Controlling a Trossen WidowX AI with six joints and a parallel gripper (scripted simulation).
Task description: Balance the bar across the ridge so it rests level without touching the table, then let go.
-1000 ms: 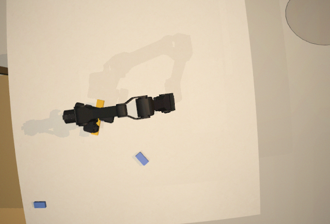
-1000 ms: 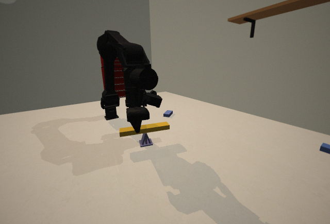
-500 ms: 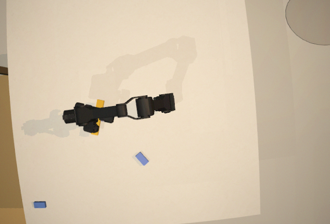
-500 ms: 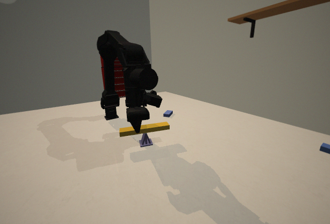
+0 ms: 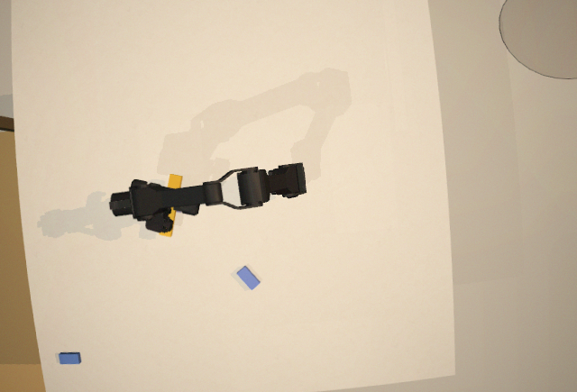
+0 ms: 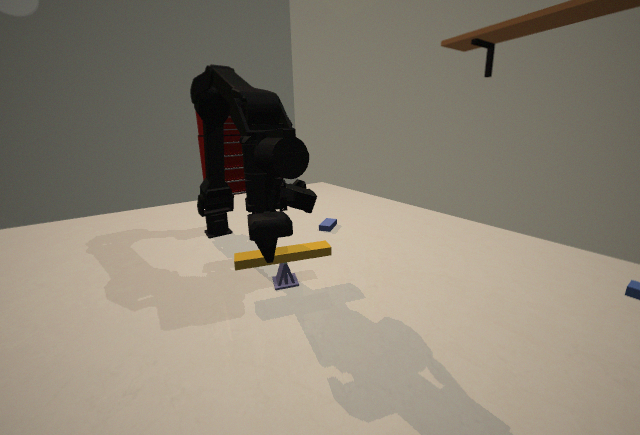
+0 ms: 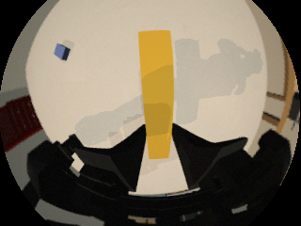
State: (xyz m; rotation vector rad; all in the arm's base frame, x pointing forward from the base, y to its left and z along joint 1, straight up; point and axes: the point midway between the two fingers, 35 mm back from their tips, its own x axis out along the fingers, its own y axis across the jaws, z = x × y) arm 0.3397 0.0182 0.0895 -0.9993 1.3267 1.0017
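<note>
My gripper tip is now 10 mm short of the yellow bar and 30 mm to the right of it. From my gripper tip the other things lie so: purple ridge (10 mm ahead, 30 mm to the left, 30 mm below).
</note>
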